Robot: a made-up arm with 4 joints.
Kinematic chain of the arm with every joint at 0, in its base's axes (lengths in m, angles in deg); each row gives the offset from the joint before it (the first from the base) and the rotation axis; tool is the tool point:
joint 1: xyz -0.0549 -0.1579 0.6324 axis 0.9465 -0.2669 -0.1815
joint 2: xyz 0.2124 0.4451 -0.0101 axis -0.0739 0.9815 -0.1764
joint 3: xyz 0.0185 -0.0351 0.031 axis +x
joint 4: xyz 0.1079 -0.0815 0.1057 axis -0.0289 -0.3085 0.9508
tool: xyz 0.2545 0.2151 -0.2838
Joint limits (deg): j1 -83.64..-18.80 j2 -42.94..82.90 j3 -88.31..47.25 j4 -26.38..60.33
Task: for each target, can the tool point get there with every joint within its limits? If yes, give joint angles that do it. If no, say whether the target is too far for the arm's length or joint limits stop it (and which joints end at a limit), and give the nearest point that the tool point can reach.
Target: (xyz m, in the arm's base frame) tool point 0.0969 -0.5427 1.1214
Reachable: no: joint limits stop it (at a limit: joint 1, joint 2, joint 4) | nearest point 0.0508 -0.4931 0.3915 | short by 0.733 m
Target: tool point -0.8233 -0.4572 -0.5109
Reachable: no: too far | nearest point -0.2269 -0.2946 -0.0245 | short by 0.787 m
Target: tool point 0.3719 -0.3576 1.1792
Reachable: no: joint limits stop it (at a limit: joint 1, joint 2, joint 3, joint 4) | nearest point 0.4873 0.1757 0.7622 | short by 0.687 m
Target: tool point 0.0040 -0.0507 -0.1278
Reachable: yes | joints -61.76 65.12 14.48 44.37
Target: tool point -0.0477 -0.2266 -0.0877
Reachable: yes | joints -69.57 50.93 -12.60 39.01
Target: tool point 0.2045 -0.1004 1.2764
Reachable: no: joint limits stop it (at a limit: joint 1, joint 2, joint 3, joint 4) | nearest point 0.4873 0.1757 0.7622 | short by 0.649 m
